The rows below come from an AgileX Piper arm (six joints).
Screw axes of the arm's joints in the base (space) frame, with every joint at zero. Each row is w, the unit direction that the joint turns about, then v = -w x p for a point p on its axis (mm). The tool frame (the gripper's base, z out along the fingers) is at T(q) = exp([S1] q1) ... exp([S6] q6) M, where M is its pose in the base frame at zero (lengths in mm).
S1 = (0, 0, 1, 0.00, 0.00, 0.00)
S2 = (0, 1, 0, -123.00, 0.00, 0.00)
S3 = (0, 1, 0, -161.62, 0.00, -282.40)
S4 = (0.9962, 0, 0.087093, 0.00, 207.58, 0.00)
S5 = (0, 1, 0, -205.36, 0.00, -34.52)
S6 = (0.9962, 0, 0.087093, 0.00, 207.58, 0.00)
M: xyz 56.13 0.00 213.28 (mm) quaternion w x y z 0.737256 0 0.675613 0
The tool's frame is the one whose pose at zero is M.
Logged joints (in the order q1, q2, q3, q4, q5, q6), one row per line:
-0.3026, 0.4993, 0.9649, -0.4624, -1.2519, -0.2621
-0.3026, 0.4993, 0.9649, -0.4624, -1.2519, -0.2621
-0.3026, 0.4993, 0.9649, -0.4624, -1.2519, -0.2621
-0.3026, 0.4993, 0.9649, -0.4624, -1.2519, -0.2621
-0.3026, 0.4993, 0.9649, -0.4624, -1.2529, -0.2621
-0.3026, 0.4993, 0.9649, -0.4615, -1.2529, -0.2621
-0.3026, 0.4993, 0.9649, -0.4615, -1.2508, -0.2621
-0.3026, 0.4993, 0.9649, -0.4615, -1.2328, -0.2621
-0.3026, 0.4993, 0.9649, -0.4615, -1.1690, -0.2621
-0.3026, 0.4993, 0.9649, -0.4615, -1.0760, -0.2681
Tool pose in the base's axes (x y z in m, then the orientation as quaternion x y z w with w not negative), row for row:
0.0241, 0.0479, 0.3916, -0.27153, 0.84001, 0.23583, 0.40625
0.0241, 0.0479, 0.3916, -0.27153, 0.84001, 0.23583, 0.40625
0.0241, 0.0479, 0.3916, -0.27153, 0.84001, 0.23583, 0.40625
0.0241, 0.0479, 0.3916, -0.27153, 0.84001, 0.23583, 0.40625
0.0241, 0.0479, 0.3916, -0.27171, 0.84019, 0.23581, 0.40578
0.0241, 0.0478, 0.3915, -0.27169, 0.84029, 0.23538, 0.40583
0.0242, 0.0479, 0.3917, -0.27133, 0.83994, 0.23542, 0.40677
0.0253, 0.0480, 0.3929, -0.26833, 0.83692, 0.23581, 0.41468
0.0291, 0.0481, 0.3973, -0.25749, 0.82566, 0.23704, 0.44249
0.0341, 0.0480, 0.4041, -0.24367, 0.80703, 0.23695, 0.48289
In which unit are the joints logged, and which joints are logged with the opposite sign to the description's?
The joints are logged in radians. Opposite sign: q1, q3, q4, q5.
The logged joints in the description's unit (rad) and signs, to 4 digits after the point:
0.3026, 0.4993, -0.9649, 0.4624, 1.2519, -0.2621
0.3026, 0.4993, -0.9649, 0.4624, 1.2519, -0.2621
0.3026, 0.4993, -0.9649, 0.4624, 1.2519, -0.2621
0.3026, 0.4993, -0.9649, 0.4624, 1.2519, -0.2621
0.3026, 0.4993, -0.9649, 0.4624, 1.2529, -0.2621
0.3026, 0.4993, -0.9649, 0.4615, 1.2529, -0.2621
0.3026, 0.4993, -0.9649, 0.4615, 1.2508, -0.2621
0.3026, 0.4993, -0.9649, 0.4615, 1.2328, -0.2621
0.3026, 0.4993, -0.9649, 0.4615, 1.1690, -0.2621
0.3026, 0.4993, -0.9649, 0.4615, 1.0760, -0.2681

